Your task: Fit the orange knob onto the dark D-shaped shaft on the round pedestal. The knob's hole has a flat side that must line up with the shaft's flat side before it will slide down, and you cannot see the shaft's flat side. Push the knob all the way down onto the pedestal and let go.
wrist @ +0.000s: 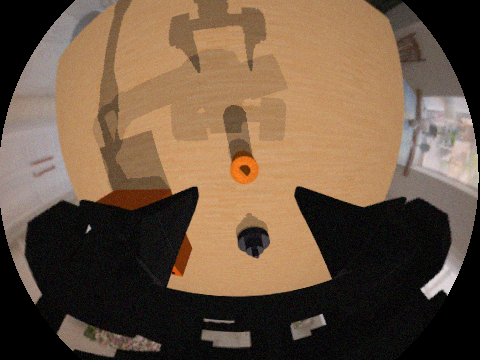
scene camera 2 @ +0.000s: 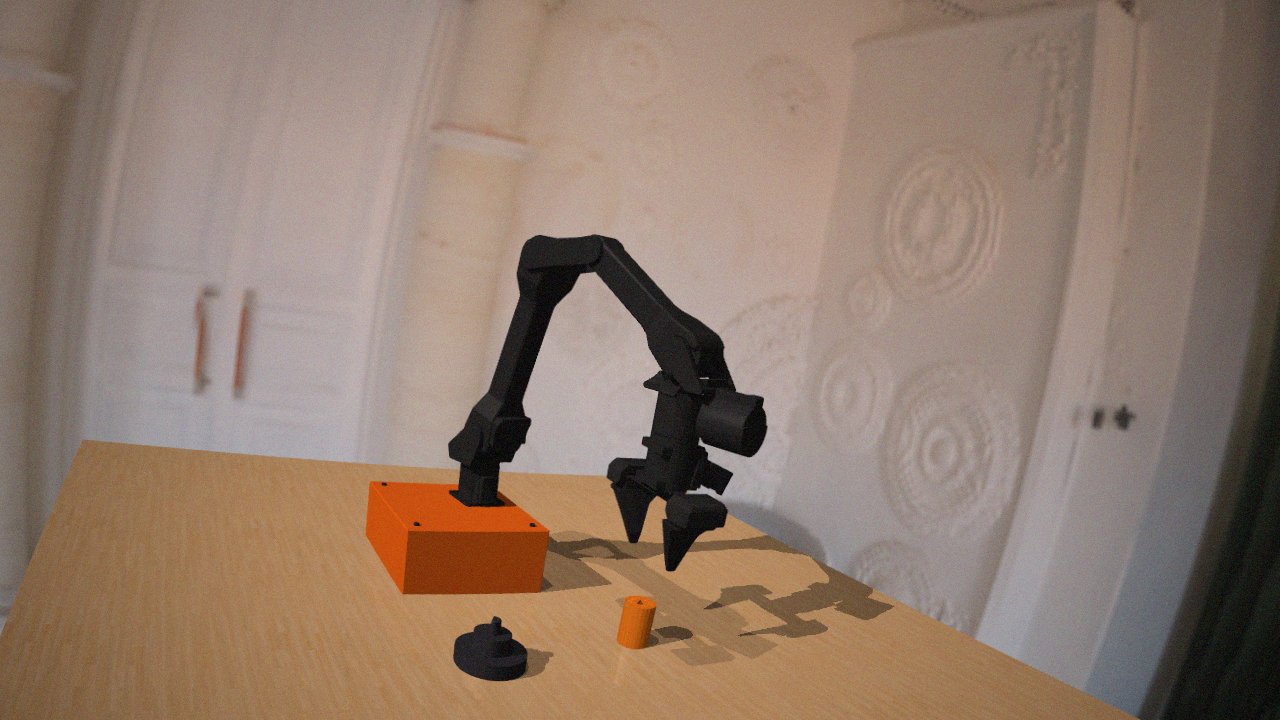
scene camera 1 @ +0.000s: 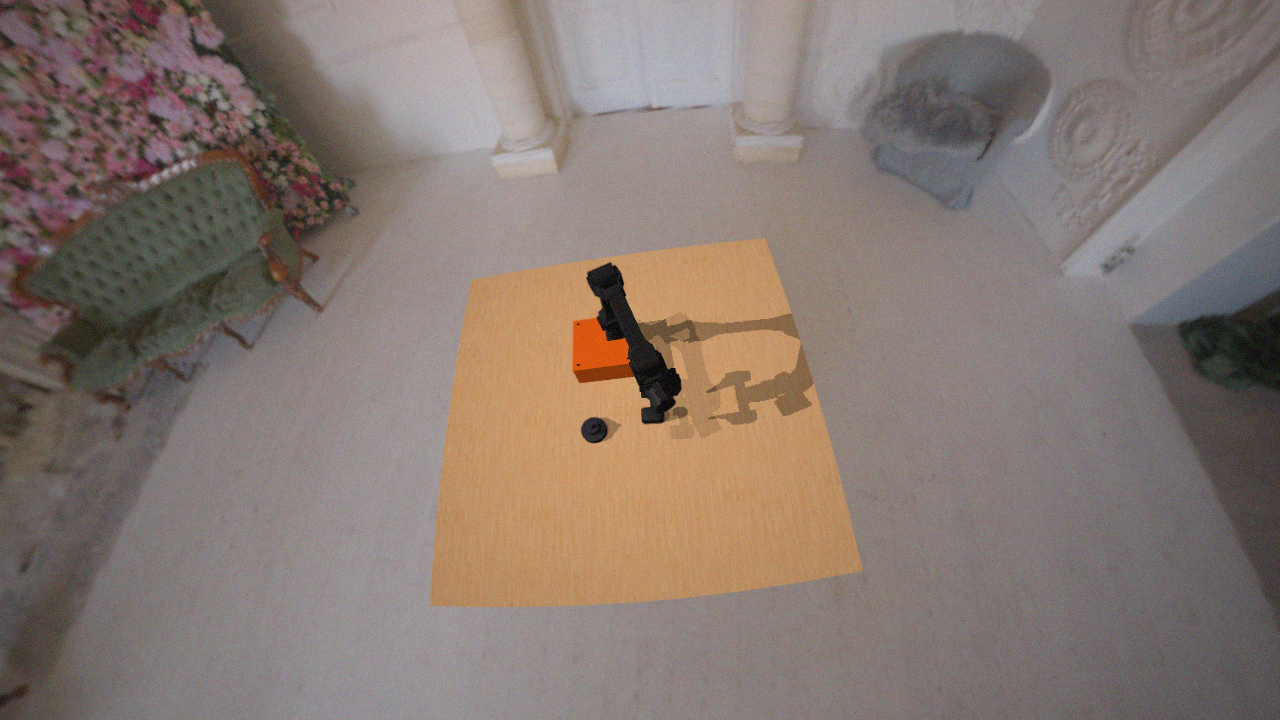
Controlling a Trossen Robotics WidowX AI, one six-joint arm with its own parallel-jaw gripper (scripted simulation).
Path:
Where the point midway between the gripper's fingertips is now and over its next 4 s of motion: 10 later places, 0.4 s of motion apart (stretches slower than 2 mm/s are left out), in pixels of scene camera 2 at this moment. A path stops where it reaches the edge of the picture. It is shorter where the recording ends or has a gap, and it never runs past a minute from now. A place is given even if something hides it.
My gripper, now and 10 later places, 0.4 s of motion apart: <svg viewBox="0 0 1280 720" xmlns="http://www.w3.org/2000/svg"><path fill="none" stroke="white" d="M650 556L652 562L647 583L644 596L642 609L639 622L636 633L633 635L644 613L657 551L650 544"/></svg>

